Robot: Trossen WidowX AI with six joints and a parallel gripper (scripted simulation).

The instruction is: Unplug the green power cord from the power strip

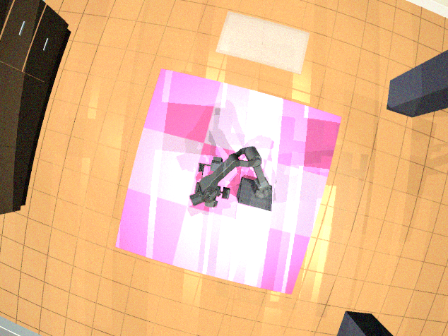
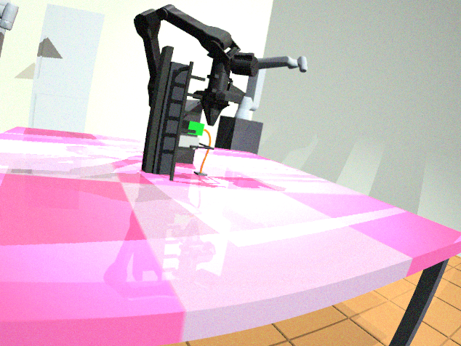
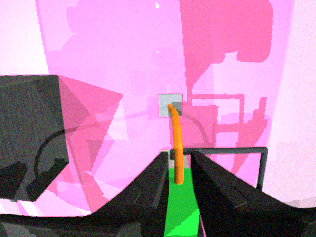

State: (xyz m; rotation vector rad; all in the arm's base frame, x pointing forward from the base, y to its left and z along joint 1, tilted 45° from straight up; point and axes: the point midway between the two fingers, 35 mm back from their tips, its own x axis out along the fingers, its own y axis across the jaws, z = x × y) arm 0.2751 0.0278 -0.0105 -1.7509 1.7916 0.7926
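My gripper tip is now 7 cm to the left of the green plug and 1 cm short of it.
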